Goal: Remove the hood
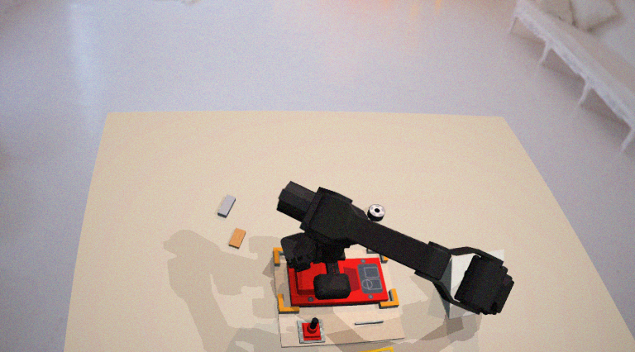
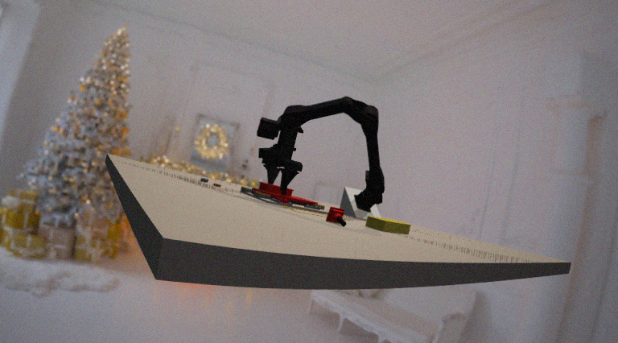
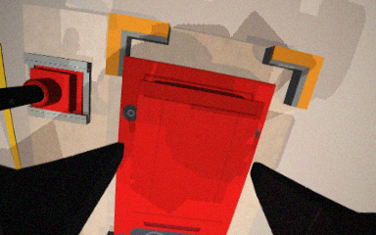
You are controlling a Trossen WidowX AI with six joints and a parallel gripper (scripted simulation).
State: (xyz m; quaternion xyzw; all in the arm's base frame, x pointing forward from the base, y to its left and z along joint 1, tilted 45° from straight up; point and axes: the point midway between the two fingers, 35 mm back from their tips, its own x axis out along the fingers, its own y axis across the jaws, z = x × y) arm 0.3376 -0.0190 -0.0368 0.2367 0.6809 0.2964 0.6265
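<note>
Now: gripper tip 30 mm past the pale fixture plate, 30 mm above it and 10 mm to the right of it. From my gripper tip the other things lie so: black-and-white wheel 200 mm to the right, 160 mm behind, 30 mm below; then red hood right at my gripper tip; then orange block 170 mm ahead, 110 mm to the right, 40 mm below.
</note>
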